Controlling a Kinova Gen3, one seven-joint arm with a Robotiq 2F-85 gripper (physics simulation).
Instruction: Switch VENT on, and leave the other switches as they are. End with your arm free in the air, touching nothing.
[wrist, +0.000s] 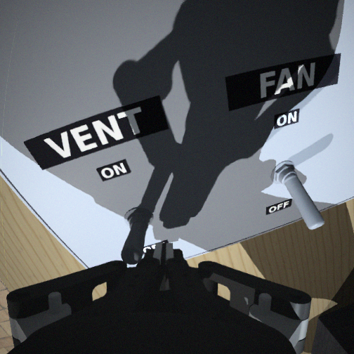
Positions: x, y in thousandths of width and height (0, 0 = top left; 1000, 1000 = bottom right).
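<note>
Switch panel (532, 349) in sight. The gripper (462, 719) likewise.
</note>
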